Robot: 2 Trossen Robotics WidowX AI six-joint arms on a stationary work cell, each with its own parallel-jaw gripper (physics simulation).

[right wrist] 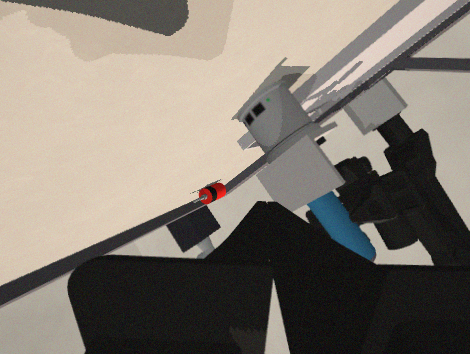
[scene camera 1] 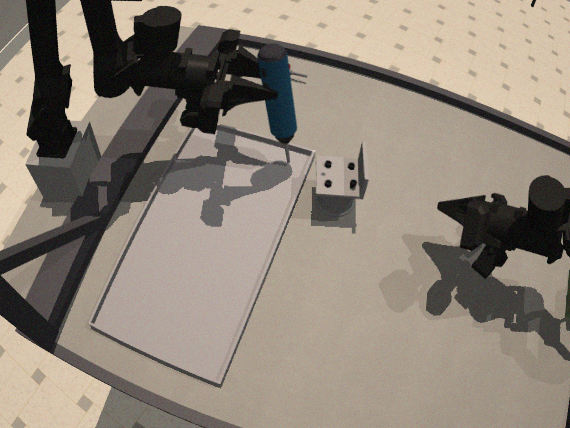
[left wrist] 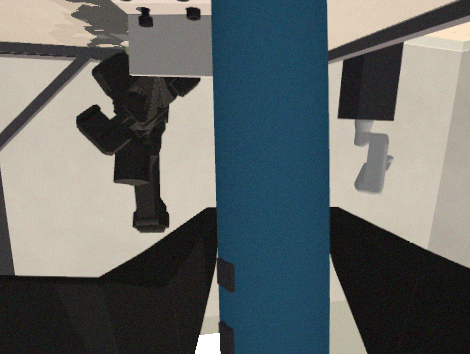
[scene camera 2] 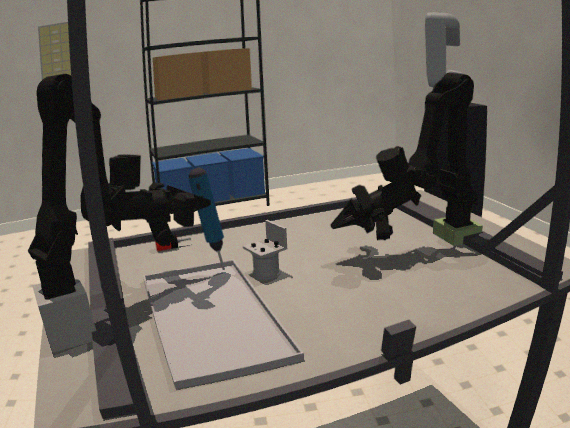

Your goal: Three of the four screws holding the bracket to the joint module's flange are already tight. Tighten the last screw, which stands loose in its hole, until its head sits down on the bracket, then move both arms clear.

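Seen in the pictures: left gripper, fingertip midpoint: (right wrist: 337, 224) (scene camera 1: 278, 85) (left wrist: 271, 218) (scene camera 2: 205, 200); right gripper, fingertip midpoint: (right wrist: 265, 211) (scene camera 1: 438, 205) (scene camera 2: 331, 226); left arm's base, link origin: (scene camera 1: 56, 142) (scene camera 2: 58, 289); right arm's base, link origin: (scene camera 2: 458, 222).
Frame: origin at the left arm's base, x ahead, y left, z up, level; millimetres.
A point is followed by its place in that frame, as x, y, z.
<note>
My left gripper (scene camera 1: 268, 82) {369, 73, 75} (scene camera 2: 200, 207) {369, 73, 75} (left wrist: 271, 218) {369, 73, 75} is shut on the blue screwdriver (scene camera 1: 281, 107) {376, 52, 52} (scene camera 2: 211, 227) {366, 50, 22} (left wrist: 272, 125) {351, 69, 40} (right wrist: 345, 230) {382, 62, 84}, held nearly upright, bit down, over the tray's far end, left of the bracket (scene camera 1: 337, 174) {466, 9, -35} (scene camera 2: 276, 235) {499, 4, -16} (left wrist: 170, 45) {499, 7, -14} (right wrist: 300, 172) {505, 0, -19}. The bracket sits on the grey joint module (scene camera 1: 334, 206) {468, -21, -76} (scene camera 2: 265, 267) {454, -16, -73} (right wrist: 280, 117) {493, -9, -70}. Of its black screws, one by the upright plate (scene camera 1: 353, 184) {490, -13, -25} (scene camera 2: 276, 245) {489, -10, -33} (left wrist: 145, 19) {485, -8, -28} stands proud with shank showing; its neighbour (scene camera 1: 351, 166) {486, 23, -30} (left wrist: 193, 13) {482, 27, -32} sits lower. My right gripper (scene camera 1: 440, 205) {621, -37, -15} (scene camera 2: 334, 226) {621, -37, -15} (right wrist: 265, 211) {621, -37, -15} is shut and empty, right of the bracket.
The shallow tray (scene camera 1: 165, 280) {233, -168, -98} (scene camera 2: 240, 371) {230, -293, -92} lies left of the module. A red cylinder (scene camera 2: 163, 246) {325, 277, -86} (right wrist: 214, 192) {353, 271, -81} with thin prongs lies near the table's back edge. Dark frame posts (scene camera 2: 537, 350) and a small block (scene camera 2: 398, 340) {457, -417, -64} stand at the table's front.
</note>
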